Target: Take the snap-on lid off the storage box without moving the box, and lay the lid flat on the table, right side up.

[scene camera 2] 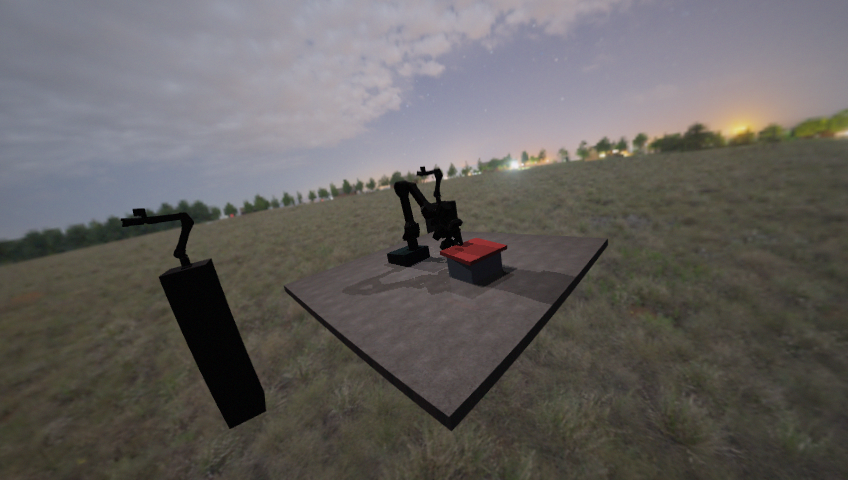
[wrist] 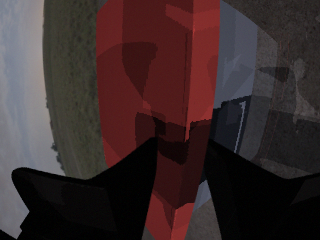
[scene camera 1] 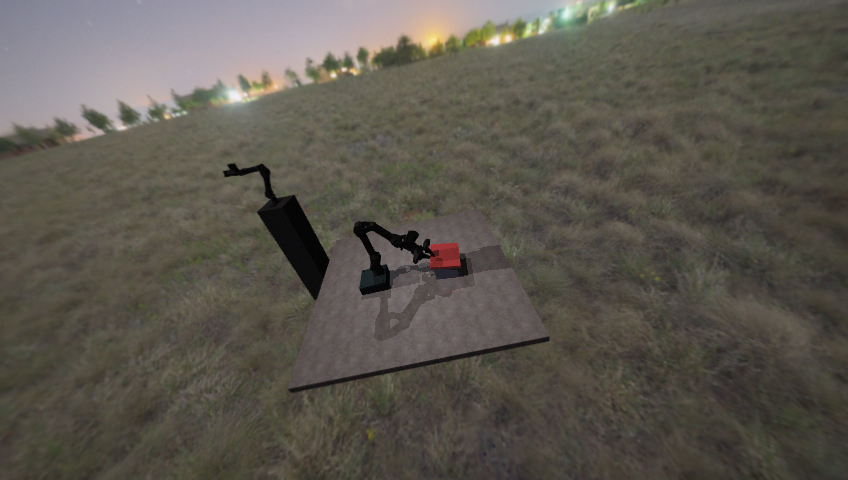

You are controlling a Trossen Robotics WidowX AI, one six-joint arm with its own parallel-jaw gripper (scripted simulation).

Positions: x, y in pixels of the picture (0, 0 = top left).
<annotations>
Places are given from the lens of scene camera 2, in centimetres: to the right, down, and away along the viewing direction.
red lid [scene camera 2: 473, 251]: 21, 5, 109
grey storage box [scene camera 2: 472, 274]: 20, 14, 103
</annotations>
